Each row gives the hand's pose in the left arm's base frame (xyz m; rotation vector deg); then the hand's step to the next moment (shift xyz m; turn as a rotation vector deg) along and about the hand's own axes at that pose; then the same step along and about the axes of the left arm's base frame.
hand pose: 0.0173 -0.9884 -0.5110 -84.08 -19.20 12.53
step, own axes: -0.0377 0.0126 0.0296 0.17 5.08 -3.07
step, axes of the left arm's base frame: -0.0449 0.0158 -0.0138 1.54 -2.32 -5.25
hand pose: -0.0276 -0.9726 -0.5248 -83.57 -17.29 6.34
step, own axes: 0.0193 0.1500 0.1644 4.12 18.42 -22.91
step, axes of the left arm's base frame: -0.0094 0.1800 -0.1320 12.08 -18.82 -19.52
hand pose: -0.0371 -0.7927 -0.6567 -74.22 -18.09 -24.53
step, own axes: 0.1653 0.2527 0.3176 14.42 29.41 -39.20
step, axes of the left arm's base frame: 0.2694 0.3401 -0.0618 26.15 -33.60 -28.23
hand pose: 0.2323 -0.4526 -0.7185 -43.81 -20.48 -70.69
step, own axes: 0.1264 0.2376 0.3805 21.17 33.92 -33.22
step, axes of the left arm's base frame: 0.3203 0.2043 0.2700 33.43 -33.67 -21.24
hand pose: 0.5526 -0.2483 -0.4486 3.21 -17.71 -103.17
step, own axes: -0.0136 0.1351 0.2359 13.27 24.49 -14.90
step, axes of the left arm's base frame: 0.0838 0.0258 0.2577 22.82 -20.75 -6.84
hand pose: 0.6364 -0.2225 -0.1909 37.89 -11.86 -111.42
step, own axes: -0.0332 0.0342 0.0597 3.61 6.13 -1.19
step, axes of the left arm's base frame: 0.0056 0.0049 0.0760 4.26 -5.81 0.30
